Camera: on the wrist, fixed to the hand. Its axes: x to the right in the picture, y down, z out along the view.
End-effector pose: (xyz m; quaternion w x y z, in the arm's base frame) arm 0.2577 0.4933 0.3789 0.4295 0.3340 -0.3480 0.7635
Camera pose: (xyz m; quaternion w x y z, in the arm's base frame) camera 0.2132 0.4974 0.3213 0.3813 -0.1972 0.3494 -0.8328
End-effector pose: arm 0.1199 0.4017 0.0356 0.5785 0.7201 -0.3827 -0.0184
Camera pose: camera 0.0939 0.4507 0.0829 0.1657 0.3414 -0.8483 0.3692
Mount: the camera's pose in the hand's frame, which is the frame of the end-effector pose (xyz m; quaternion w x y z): -0.0267 0.0520 -0.0436 0.6596 0.2351 -0.1552 0.6969
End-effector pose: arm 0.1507 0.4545 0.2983 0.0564 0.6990 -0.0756 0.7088
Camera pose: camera 0.0986 0.4122 0.2696 0.6328 -0.5316 0.3791 -0.4161
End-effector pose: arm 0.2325 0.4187 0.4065 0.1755 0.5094 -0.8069 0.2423
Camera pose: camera 0.1981 0.4821 0.4171 0.2981 0.1474 0.8574 -0.3927
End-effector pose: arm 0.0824 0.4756 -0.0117 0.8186 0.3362 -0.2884 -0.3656
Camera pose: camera 0.1196 0.5379 -0.0046 0.6709 0.1565 -0.6375 0.3449
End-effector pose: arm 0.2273 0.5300 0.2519 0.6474 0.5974 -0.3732 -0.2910
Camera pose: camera 0.2452 0.5823 0.2995 0.4314 0.2410 -0.8314 0.2542
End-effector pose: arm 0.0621 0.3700 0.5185 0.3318 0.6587 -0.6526 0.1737
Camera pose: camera 0.0180 0.4226 0.5431 0.1583 -0.0846 0.9001 -0.3970
